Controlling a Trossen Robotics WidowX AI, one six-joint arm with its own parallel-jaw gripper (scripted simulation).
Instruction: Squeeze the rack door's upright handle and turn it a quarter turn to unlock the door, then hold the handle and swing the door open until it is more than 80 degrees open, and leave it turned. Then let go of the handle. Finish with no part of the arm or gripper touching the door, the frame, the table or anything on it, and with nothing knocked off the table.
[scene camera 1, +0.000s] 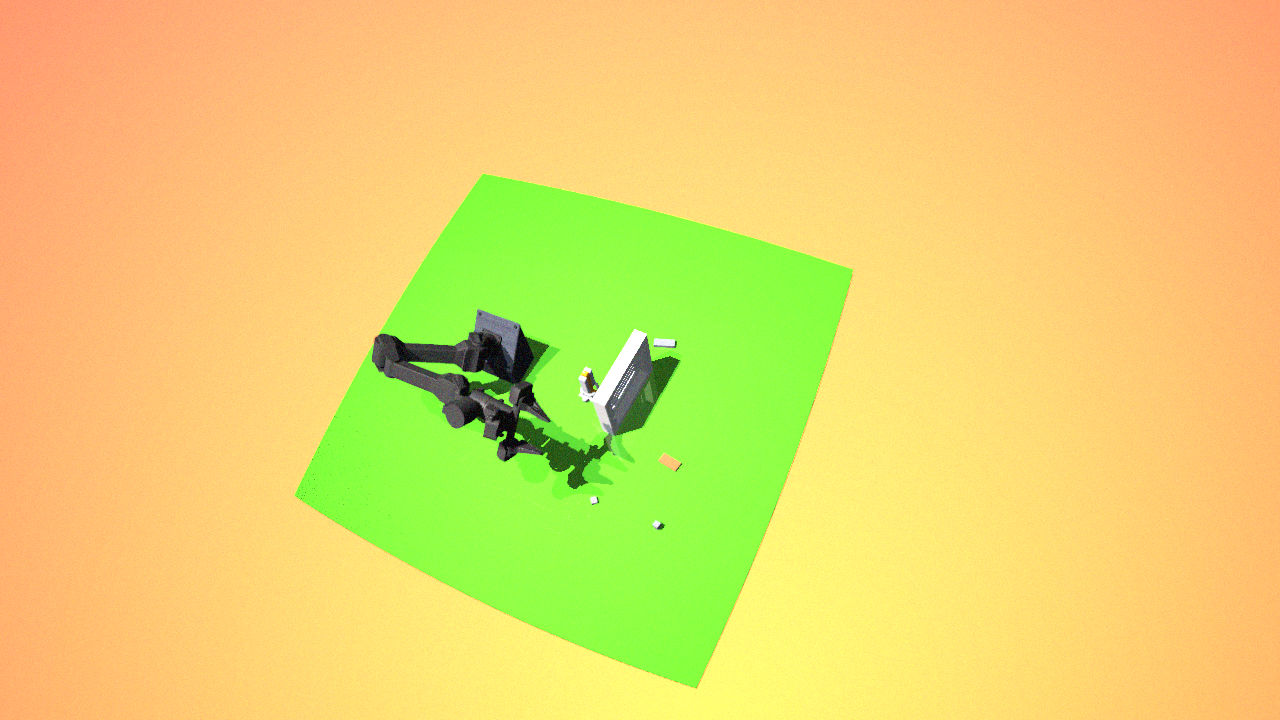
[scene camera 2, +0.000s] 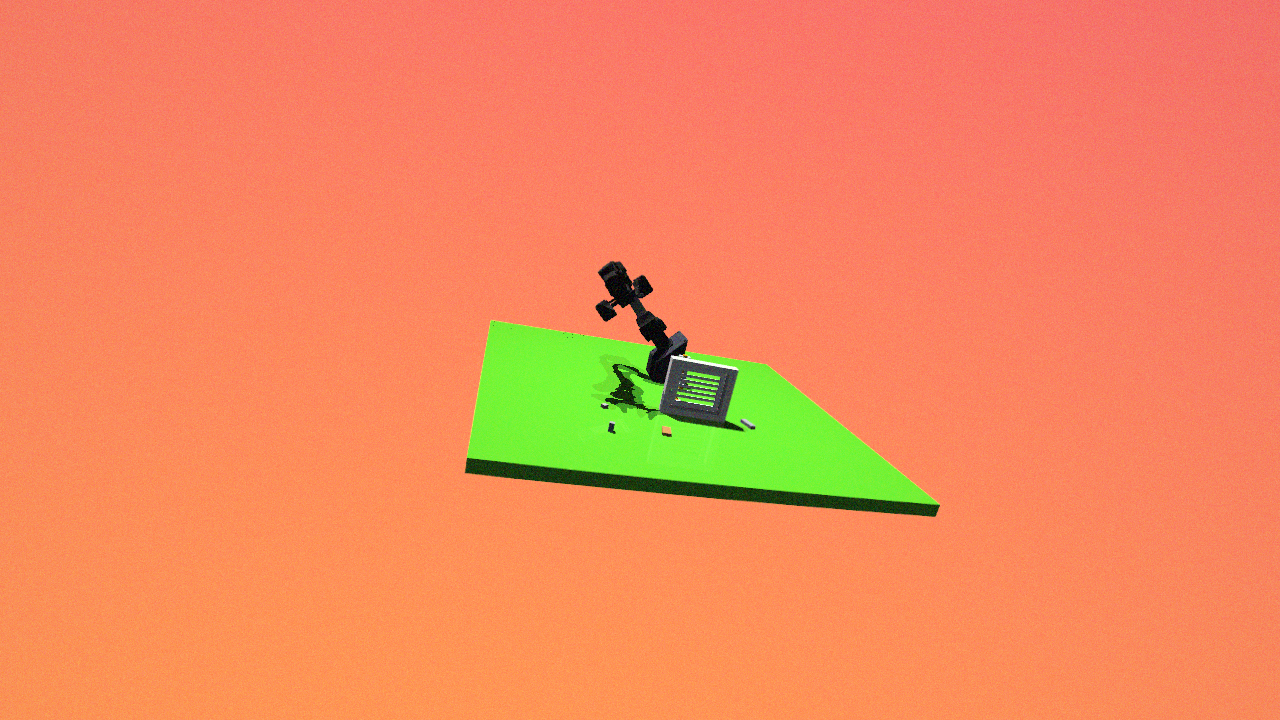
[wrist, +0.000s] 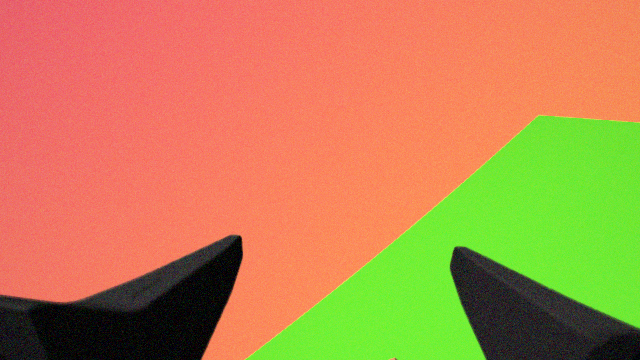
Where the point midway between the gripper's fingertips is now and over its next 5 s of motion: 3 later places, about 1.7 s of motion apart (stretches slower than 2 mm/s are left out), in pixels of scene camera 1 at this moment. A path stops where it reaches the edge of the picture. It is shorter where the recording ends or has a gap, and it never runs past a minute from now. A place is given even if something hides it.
My gripper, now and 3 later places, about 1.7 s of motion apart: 545, 438; 595, 383; 586, 374; 587, 382
